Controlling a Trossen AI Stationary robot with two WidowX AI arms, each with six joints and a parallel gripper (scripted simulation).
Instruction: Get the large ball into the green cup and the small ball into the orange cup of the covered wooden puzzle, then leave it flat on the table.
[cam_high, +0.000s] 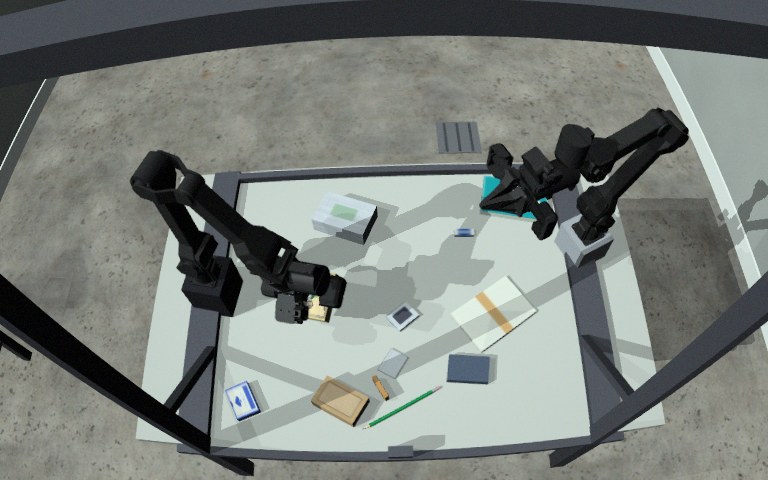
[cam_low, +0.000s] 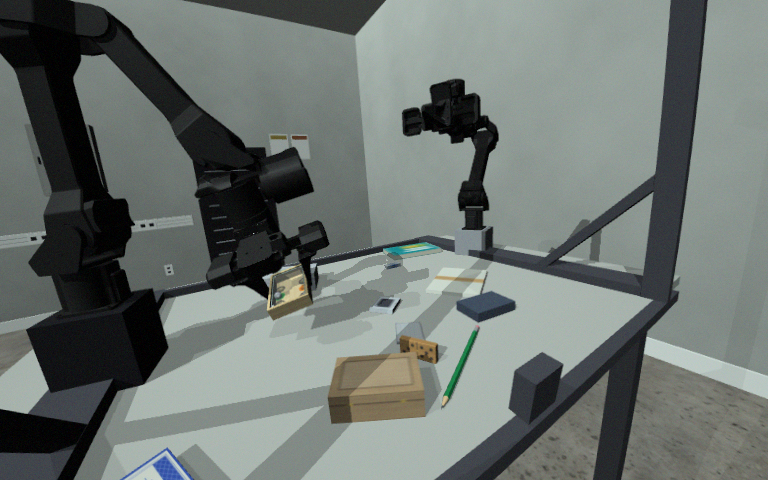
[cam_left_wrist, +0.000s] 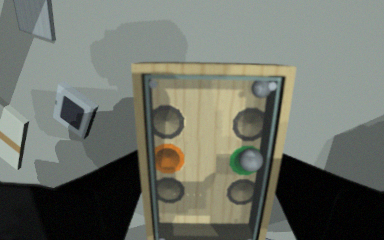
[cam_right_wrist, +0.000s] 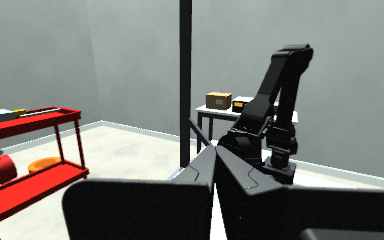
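Right now my left hand is 30 mm above the covered wooden puzzle, 10 mm to the left of it and 10 mm short of it. Round my left hand: dark blue block 310 mm to the right, 180 mm behind, 100 mm below; grey square tile 190 mm to the right, 100 mm below, 30 mm behind; white box 240 mm ahead, 90 mm below, 80 mm to the right.
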